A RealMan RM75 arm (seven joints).
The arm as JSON. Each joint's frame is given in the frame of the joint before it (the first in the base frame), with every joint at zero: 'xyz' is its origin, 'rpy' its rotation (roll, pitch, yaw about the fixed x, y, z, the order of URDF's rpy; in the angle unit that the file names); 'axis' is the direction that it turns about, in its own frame. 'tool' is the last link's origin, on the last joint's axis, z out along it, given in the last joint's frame.
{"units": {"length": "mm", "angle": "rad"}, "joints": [
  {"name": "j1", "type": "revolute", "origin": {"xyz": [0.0, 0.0, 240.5], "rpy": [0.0, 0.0, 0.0]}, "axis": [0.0, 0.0, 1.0]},
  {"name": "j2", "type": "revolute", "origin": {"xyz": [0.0, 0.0, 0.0], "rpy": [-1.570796, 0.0, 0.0]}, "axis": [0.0, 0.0, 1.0]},
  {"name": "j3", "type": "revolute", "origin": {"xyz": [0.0, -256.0, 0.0], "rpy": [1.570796, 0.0, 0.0]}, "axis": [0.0, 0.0, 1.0]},
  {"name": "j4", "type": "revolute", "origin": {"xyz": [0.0, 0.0, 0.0], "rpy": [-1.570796, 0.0, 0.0]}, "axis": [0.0, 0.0, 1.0]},
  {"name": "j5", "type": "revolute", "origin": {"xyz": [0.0, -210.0, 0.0], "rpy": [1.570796, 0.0, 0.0]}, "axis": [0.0, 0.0, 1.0]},
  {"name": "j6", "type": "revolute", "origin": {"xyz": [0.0, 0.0, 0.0], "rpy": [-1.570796, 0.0, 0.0]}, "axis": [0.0, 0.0, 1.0]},
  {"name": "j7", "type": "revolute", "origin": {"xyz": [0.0, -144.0, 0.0], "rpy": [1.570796, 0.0, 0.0]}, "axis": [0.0, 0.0, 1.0]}
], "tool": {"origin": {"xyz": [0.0, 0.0, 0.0], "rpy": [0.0, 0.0, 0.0]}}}
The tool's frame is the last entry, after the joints.
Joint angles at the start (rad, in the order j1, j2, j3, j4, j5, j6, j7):
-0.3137, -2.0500, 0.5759, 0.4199, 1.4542, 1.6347, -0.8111
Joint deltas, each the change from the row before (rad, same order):
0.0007, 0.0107, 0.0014, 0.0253, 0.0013, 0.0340, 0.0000
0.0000, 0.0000, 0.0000, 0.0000, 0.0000, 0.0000, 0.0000
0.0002, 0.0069, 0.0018, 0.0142, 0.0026, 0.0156, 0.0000
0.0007, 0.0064, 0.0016, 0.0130, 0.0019, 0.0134, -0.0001
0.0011, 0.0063, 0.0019, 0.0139, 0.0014, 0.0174, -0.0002
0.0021, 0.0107, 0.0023, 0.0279, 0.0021, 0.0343, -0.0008
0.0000, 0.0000, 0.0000, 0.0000, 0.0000, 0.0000, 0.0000
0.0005, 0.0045, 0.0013, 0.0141, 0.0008, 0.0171, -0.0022
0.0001, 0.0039, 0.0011, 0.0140, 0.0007, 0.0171, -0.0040
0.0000, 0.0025, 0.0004, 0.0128, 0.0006, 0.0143, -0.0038
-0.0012, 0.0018, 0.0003, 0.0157, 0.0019, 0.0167, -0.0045
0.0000, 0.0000, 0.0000, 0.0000, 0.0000, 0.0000, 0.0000
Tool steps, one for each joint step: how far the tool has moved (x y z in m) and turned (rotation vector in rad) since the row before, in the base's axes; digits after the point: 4 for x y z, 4 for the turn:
0.0031, -0.0004, 0.0088, 0.0095, 0.0167, -0.0436
0.0000, 0.0000, 0.0000, 0.0000, 0.0000, 0.0000
0.0013, -0.0001, 0.0047, 0.0031, 0.0130, -0.0221
0.0010, -0.0002, 0.0043, 0.0031, 0.0120, -0.0188
0.0015, -0.0007, 0.0045, 0.0026, 0.0110, -0.0225
0.0032, -0.0015, 0.0083, 0.0053, 0.0198, -0.0439
0.0000, 0.0000, 0.0000, 0.0000, 0.0000, 0.0000
0.0019, -0.0007, 0.0038, 0.0009, 0.0082, -0.0219
0.0021, -0.0007, 0.0035, -0.0006, 0.0064, -0.0214
0.0019, -0.0006, 0.0028, -0.0003, 0.0052, -0.0181
0.0027, -0.0005, 0.0028, -0.0016, 0.0063, -0.0225
0.0000, 0.0000, 0.0000, 0.0000, 0.0000, 0.0000

